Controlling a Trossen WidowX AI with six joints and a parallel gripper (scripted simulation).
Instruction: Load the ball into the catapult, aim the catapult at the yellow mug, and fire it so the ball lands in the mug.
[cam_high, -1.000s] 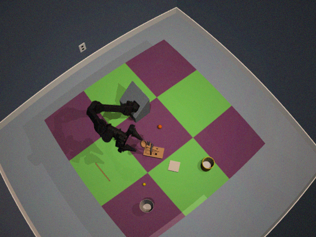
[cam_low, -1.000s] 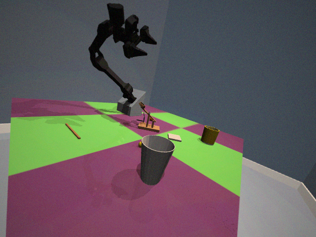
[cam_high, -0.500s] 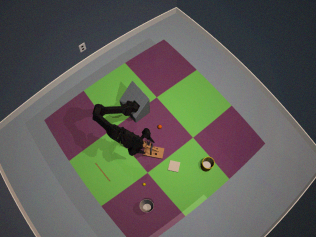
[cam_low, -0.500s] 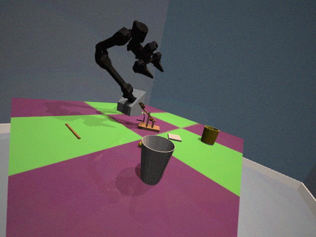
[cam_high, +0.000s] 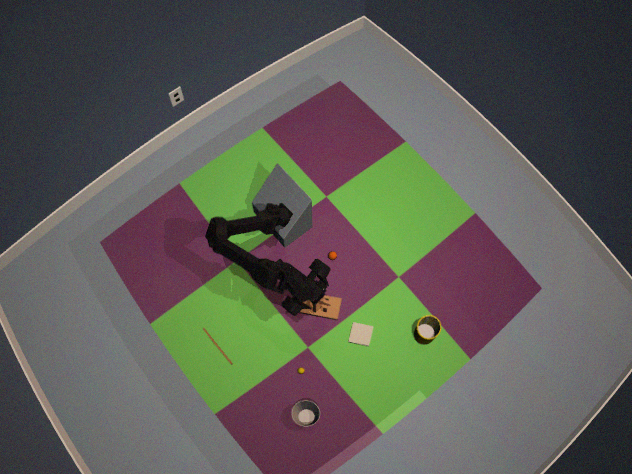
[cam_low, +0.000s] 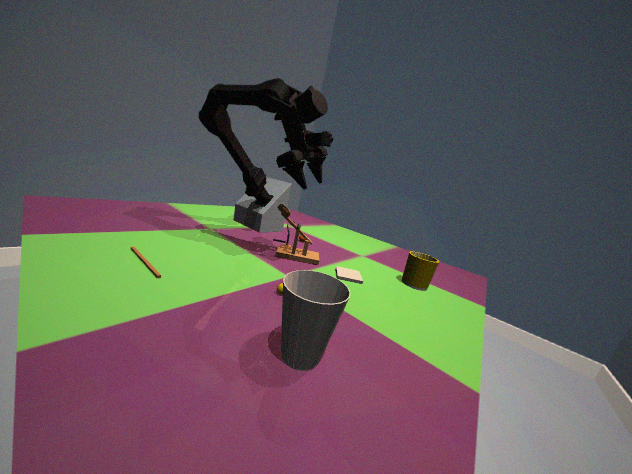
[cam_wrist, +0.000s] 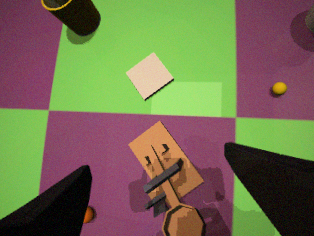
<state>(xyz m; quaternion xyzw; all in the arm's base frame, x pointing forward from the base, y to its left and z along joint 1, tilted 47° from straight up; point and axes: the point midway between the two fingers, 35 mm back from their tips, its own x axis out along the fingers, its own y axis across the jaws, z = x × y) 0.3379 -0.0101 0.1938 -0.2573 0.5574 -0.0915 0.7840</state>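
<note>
My gripper tip is now 7 cm past the wooden catapult, 2 cm to the right of it and 17 cm above it. From my gripper tip the other things lie so: flat beige tile: 15 cm ahead, 7 cm to the left, 24 cm below; then small yellow ball: 11 cm ahead, 19 cm to the right, 23 cm below; then orange ball: 14 cm behind, 20 cm to the left, 23 cm below.
</note>
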